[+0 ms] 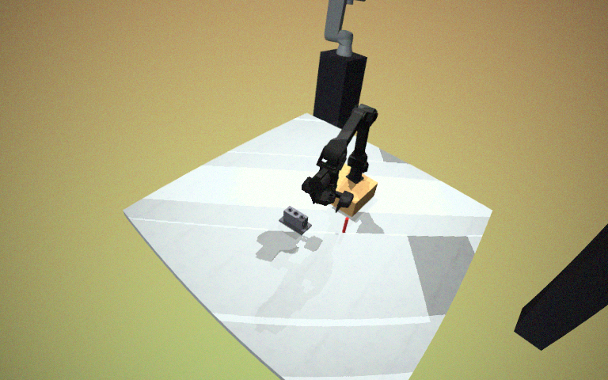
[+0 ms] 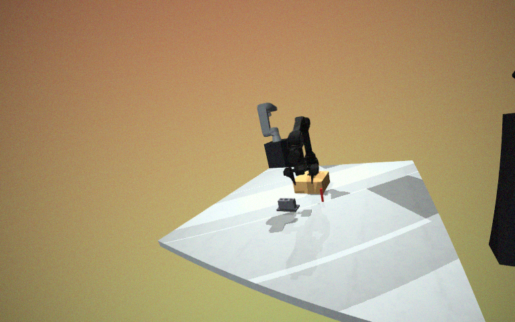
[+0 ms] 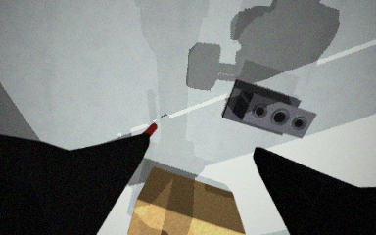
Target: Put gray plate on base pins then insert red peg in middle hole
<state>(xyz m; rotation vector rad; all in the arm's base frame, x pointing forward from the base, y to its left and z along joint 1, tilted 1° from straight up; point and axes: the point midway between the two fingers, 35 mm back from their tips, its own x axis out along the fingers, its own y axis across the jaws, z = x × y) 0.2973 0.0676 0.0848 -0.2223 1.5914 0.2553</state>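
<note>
Right now the red peg is 9 cm below my gripper tip, 7 cm to the left of it and 7 cm behind it. Round my gripper tip: gray plate (10 cm to the right, 9 cm below, 5 cm ahead); then dark flat base (13 cm below, 10 cm to the right, 5 cm ahead).
</note>
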